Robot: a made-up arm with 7 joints. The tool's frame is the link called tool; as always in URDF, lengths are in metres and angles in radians.
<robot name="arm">
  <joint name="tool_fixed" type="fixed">
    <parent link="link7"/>
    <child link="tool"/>
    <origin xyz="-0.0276 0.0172 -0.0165" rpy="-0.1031 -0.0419 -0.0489"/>
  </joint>
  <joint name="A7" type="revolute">
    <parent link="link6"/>
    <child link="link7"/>
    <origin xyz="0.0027 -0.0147 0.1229"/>
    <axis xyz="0 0 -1"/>
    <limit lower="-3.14" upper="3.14"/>
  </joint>
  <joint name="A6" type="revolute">
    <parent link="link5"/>
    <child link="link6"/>
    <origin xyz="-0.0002 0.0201 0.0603"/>
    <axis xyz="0 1 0"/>
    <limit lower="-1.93" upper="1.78"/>
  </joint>
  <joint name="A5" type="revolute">
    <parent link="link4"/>
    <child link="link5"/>
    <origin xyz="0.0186 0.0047 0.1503"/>
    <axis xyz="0 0 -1"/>
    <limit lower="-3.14" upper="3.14"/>
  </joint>
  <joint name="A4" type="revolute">
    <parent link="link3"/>
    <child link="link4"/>
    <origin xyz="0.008 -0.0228 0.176"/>
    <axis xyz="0 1 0"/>
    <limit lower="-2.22" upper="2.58"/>
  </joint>
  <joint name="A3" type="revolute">
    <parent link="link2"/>
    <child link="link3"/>
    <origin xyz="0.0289 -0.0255 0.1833"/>
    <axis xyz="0 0 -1"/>
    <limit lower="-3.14" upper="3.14"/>
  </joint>
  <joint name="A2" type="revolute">
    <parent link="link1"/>
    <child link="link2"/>
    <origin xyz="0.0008 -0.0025 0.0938"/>
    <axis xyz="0 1 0"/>
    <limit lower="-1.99" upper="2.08"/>
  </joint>
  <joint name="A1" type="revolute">
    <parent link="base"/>
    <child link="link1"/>
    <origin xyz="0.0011 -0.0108 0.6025"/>
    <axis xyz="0 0 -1"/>
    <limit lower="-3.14" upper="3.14"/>
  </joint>
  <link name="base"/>
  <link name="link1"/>
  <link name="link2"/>
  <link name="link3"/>
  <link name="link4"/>
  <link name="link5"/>
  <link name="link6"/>
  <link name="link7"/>
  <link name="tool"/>
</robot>
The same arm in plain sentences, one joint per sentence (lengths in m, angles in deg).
The arm has seven revolute joints in a row. What follows holds with every joint at zero, and every direction is one of the base frame's.
The first joint sits 0.0011 m along +x and 0.0108 m along -y and 0.6025 m along +z from the base frame's origin and rotates about -z, from -179.91 to 179.91 deg.
The second joint sits 0.0008 m along +x and 0.0025 m along -y and 0.0938 m along +z from the first joint and rotates about +y, from -114.02 to 119.18 deg.
The third joint sits 0.0289 m along +x and 0.0255 m along -y and 0.1833 m along +z from the second joint and rotates about -z, from -179.91 to 179.91 deg.
The fourth joint sits 0.008 m along +x and 0.0228 m along -y and 0.176 m along +z from the third joint and rotates about +y, from -127.2 to 147.82 deg.
The fifth joint sits 0.0186 m along +x and 0.0047 m along +y and 0.1503 m along +z from the fourth joint and rotates about -z, from -179.91 to 179.91 deg.
The sixth joint sits 0.0002 m along -x and 0.0201 m along +y and 0.0603 m along +z from the fifth joint and rotates about +y, from -110.58 to 101.99 deg.
The seventh joint sits 0.0027 m along +x and 0.0147 m along -y and 0.1229 m along +z from the sixth joint and rotates about -z, from -179.91 to 179.91 deg.
The tool frame, which is the frame that the pose is given for, sits 0.0276 m along -x and 0.0172 m along +y and 0.0165 m along -z from the seventh joint; its axes are the base frame's turned by roll -5.91, pitch -2.4 and yaw -2.8 deg (as in URDF: about the fixed x, then y, then z).

